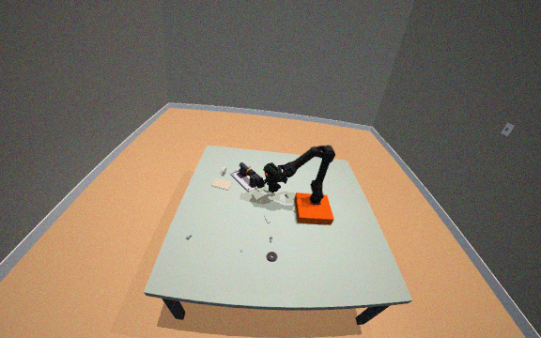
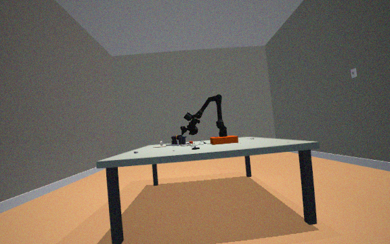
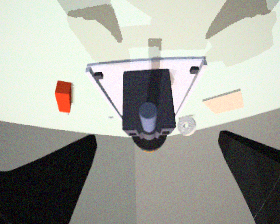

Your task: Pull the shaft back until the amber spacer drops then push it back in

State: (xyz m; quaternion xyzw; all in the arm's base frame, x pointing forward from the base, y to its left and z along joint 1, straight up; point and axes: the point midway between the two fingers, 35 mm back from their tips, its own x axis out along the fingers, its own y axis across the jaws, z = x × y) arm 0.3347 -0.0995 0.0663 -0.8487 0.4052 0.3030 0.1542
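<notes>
The dark round shaft is 50 mm ahead of my gripper tip, 80 mm to the right of it and 20 mm below it. The rest, counted from my gripper tip: amber spacer (80 mm ahead, 110 mm to the right, 20 mm below); tan pad (260 mm ahead, 40 mm to the right, 100 mm below); pale ring (260 mm ahead, 170 mm to the right, 70 mm below).
</notes>
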